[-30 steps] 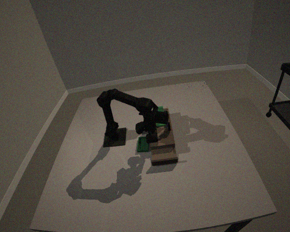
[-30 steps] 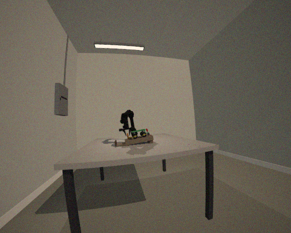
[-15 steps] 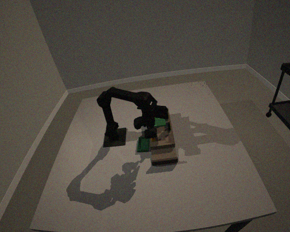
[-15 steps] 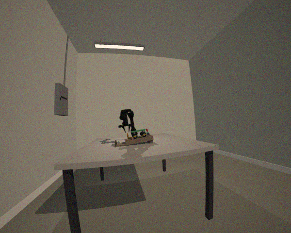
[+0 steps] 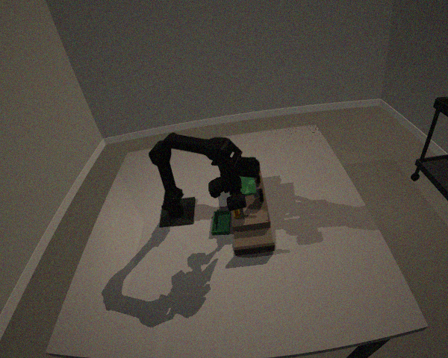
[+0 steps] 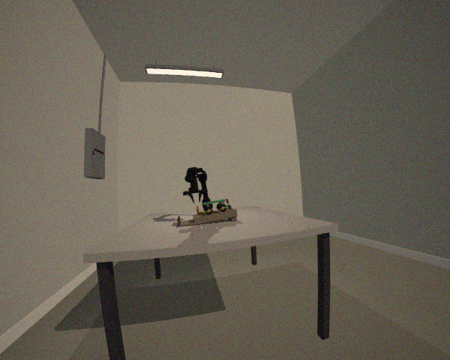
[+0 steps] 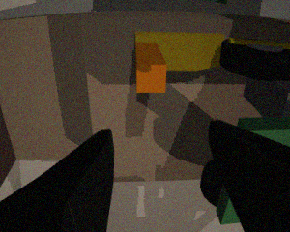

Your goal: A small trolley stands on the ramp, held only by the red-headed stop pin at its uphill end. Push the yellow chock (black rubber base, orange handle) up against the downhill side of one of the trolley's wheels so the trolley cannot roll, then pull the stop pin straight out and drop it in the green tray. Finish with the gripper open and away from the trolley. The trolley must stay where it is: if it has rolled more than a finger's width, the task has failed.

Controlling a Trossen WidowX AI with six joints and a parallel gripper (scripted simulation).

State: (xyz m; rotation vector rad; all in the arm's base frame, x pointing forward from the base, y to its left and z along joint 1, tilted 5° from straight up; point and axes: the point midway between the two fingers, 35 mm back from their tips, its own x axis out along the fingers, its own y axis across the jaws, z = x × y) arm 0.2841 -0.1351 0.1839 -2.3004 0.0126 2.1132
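My gripper tip is 240 mm to the right of the red-headed stop pin, 40 mm short of it and 20 mm above it. The rest, counted from my gripper tip: green-topped trolley (130 mm to the left, 50 mm ahead, 40 mm below); yellow chock (70 mm below, 30 mm to the left, 10 mm behind); wooden ramp (120 mm to the left, 100 mm below, 50 mm ahead).
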